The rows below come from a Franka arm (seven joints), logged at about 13 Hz.
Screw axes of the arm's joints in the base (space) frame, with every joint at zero. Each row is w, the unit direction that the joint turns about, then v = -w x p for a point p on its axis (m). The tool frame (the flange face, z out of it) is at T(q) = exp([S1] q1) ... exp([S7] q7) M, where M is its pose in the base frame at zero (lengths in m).
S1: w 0 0 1 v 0.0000 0.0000 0.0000
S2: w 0 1 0 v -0.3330 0.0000 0.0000
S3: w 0 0 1 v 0.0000 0.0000 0.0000
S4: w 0 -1 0 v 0.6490 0.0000 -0.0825
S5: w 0 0 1 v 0.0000 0.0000 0.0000
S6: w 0 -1 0 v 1.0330 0.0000 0.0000
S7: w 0 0 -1 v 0.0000 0.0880 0.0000
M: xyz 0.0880 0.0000 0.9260 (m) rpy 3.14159 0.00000 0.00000 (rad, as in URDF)
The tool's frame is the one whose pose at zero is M.
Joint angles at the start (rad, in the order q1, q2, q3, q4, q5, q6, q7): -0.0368, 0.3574, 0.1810, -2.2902, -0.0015, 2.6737, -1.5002
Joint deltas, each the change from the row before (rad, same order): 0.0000, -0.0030, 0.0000, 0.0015, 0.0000, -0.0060, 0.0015; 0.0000, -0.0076, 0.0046, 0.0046, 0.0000, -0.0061, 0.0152; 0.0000, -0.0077, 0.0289, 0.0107, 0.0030, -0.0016, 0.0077; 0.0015, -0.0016, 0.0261, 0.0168, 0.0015, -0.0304, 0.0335; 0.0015, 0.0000, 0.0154, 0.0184, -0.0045, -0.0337, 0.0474; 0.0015, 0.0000, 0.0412, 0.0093, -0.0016, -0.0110, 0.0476
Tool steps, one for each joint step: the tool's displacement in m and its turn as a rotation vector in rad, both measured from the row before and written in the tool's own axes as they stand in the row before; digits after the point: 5 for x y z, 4 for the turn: 0.00006, 0.00041, -0.00154, 0.0015, -0.0006, 0.0013; 0.00276, 0.00212, -0.00499, -0.0059, 0.0009, 0.0104; 0.01629, 0.00365, -0.00763, -0.0156, 0.0122, -0.0170; 0.01551, 0.00211, -0.00391, 0.0133, 0.0087, 0.0089; 0.00987, 0.00236, -0.00345, 0.0158, 0.0009, 0.0276; 0.02375, -0.00219, -0.00249, 0.0044, 0.0130, 0.0061
